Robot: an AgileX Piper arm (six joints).
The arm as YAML. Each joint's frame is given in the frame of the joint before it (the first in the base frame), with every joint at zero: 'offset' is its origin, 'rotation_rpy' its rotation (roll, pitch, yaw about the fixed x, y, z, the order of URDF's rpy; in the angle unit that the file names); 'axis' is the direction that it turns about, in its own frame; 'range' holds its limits. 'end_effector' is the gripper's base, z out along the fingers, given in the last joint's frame.
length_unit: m
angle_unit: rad
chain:
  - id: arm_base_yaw
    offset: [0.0, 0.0, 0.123]
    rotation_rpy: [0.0, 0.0, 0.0]
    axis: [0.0, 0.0, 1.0]
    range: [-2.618, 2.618]
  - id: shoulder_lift
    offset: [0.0, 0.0, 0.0]
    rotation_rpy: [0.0, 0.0, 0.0]
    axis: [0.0, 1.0, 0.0]
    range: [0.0, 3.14]
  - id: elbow
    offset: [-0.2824, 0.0, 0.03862]
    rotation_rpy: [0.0, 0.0, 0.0]
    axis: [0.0, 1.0, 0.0]
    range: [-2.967, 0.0]
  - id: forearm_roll
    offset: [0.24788, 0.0, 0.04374]
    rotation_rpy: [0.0, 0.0, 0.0]
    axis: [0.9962, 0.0, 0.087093]
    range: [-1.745, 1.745]
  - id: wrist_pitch
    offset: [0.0, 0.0, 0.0]
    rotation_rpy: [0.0, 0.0, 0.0]
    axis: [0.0, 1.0, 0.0]
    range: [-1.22, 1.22]
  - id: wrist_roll
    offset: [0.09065, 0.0, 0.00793]
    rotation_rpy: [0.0, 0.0, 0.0]
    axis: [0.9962, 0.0, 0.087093]
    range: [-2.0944, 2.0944]
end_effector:
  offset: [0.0, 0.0, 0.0]
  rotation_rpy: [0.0, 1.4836, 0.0]
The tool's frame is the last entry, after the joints.
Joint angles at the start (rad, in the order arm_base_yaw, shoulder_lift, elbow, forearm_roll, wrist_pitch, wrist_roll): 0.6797, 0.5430, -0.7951, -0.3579, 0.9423, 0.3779
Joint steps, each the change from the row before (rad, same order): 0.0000, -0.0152, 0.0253, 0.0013, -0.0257, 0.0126; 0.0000, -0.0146, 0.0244, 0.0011, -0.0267, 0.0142; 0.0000, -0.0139, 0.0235, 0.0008, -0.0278, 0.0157; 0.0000, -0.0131, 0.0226, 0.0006, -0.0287, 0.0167; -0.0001, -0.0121, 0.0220, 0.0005, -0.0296, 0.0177; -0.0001, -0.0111, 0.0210, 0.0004, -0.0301, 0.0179; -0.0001, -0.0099, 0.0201, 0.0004, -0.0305, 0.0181; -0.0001, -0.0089, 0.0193, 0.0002, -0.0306, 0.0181
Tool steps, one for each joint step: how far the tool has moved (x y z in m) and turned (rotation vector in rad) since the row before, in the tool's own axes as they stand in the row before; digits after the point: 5 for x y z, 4 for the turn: 0.00444, 0.00037, 0.00162, -0.0090, -0.0139, 0.0105; 0.00417, 0.00038, 0.00154, -0.0095, -0.0150, 0.0122; 0.00388, 0.00038, 0.00147, -0.0101, -0.0161, 0.0136; 0.00361, 0.00040, 0.00142, -0.0106, -0.0169, 0.0146; 0.00342, 0.00042, 0.00146, -0.0111, -0.0172, 0.0156; 0.00316, 0.00044, 0.00142, -0.0116, -0.0174, 0.0158; 0.00294, 0.00048, 0.00145, -0.0121, -0.0172, 0.0160; 0.00276, 0.00048, 0.00144, -0.0124, -0.0170, 0.0159
